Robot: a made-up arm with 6 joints.
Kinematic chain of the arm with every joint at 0, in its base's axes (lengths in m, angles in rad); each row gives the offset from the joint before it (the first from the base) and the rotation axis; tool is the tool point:
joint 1: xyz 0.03 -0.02 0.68 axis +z
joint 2: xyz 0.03 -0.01 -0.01 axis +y
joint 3: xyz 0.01 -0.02 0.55 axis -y
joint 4: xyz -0.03 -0.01 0 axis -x
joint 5: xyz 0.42 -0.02 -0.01 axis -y
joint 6: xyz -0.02 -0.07 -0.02 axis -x
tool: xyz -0.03 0 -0.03
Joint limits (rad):
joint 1: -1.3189..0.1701
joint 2: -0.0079..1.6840
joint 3: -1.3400..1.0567
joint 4: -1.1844..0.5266
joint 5: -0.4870..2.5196
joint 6: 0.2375..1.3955
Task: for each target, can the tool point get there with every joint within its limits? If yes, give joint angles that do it. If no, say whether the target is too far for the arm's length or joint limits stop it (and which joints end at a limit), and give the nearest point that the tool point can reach.
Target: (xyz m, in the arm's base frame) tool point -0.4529 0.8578 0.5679
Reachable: no: joint limits stop it (at a limit: joint 1, joint 2, joint 3) | nearest point -0.0334 -0.0337 0.8088 | short by 1.014 m
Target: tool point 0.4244 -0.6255 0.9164
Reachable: yes | joints -0.8572 0.5253 0.2449 -0.8154 2.2085 1.0478
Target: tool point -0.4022 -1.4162 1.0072
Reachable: no: too far | nearest point 0.1082 -0.9877 0.9273 | short by 0.671 m
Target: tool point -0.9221 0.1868 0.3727
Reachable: no: joint limits stop it (at a limit: joint 1, joint 2) | nearest point -0.0901 -0.1933 0.5007 | short by 0.924 m
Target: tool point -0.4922 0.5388 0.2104
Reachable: no: joint limits stop it (at a limit: joint 1, joint 2) | nearest point -0.0729 -0.1877 0.4616 | short by 0.876 m
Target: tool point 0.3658 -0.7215 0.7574
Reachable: yes | joints -1.0767 0.8230 0.4350 -1.0485 1.3349 0.8324
